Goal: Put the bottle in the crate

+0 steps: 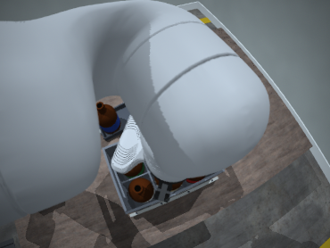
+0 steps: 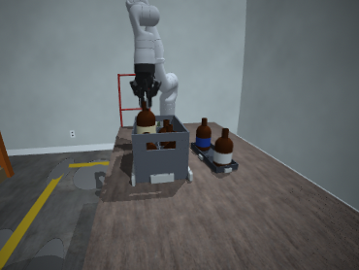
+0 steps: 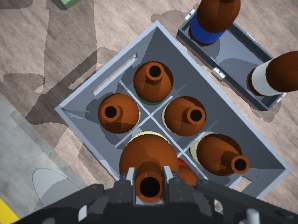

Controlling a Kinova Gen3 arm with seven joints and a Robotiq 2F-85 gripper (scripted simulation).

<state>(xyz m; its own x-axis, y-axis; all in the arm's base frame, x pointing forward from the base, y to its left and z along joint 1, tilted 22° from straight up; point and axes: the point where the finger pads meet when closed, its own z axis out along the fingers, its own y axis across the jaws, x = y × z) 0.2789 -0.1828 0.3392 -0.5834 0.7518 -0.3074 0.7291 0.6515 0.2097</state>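
The cream-label bottle is 7 cm below my hand. Round my hand: grey crate: 1 cm ahead, 4 cm to the left, 17 cm below; blue-label bottle: 5 cm behind, 29 cm to the left, 17 cm below; white-label bottle: 13 cm ahead, 28 cm to the left, 17 cm below.
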